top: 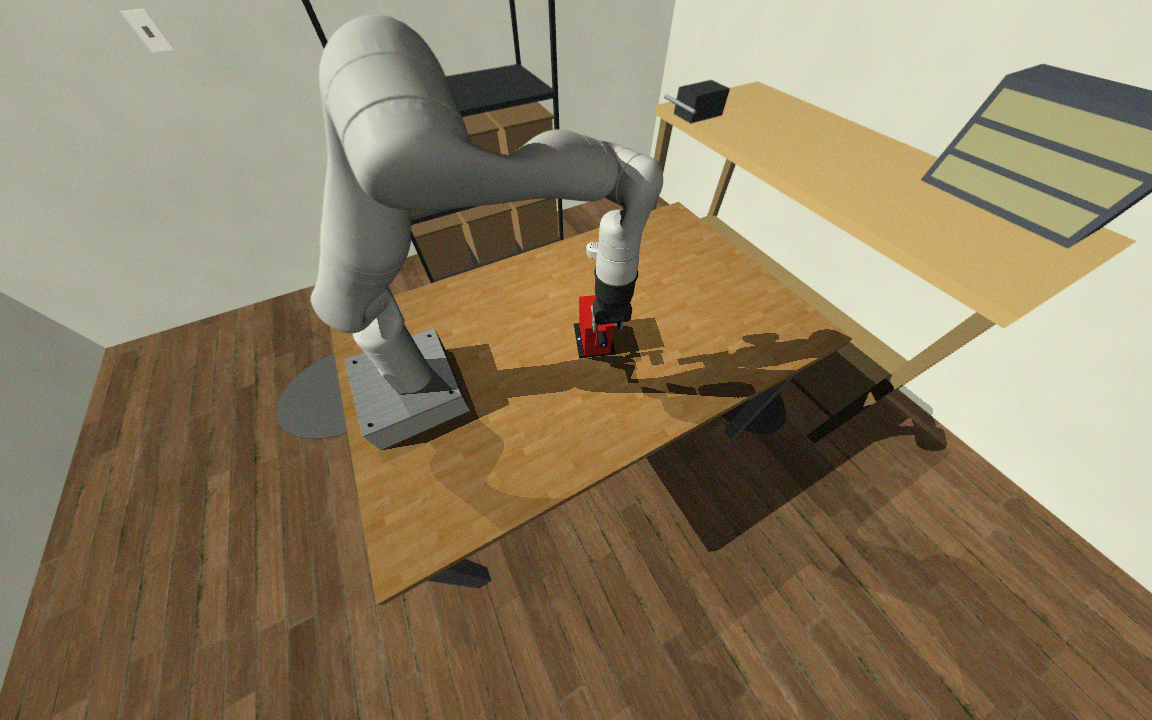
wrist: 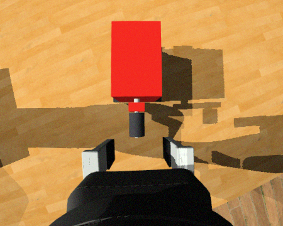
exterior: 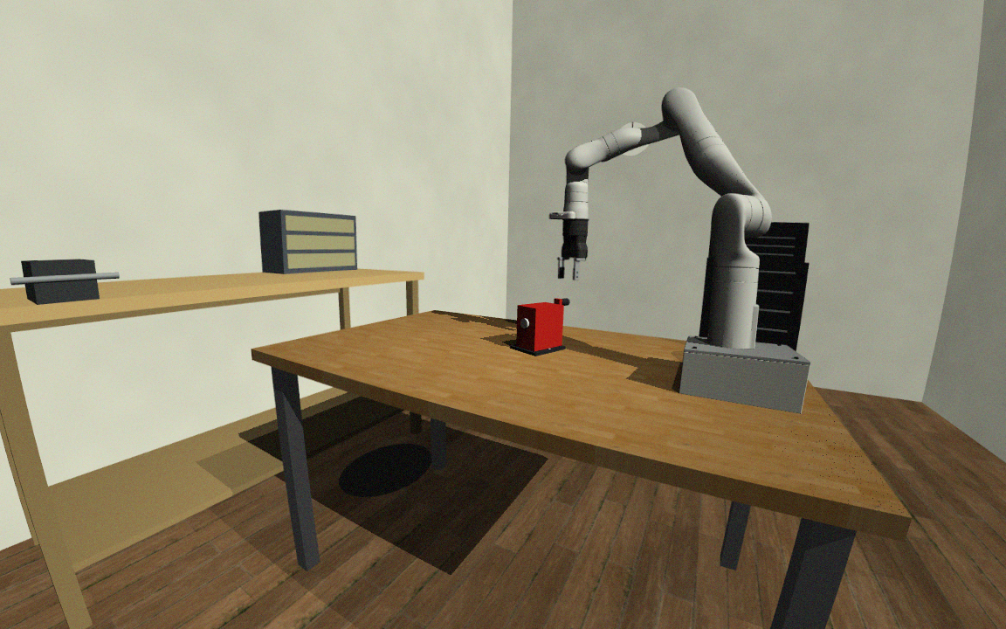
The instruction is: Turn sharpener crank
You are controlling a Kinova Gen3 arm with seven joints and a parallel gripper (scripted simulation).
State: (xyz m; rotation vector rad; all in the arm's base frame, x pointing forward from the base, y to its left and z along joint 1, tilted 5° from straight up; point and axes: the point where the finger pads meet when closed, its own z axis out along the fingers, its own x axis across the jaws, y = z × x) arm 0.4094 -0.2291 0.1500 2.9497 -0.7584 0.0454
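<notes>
My gripper is now 10 mm short of the dark cylindrical handle, 20 mm to the right of it and 90 mm above it.
</notes>
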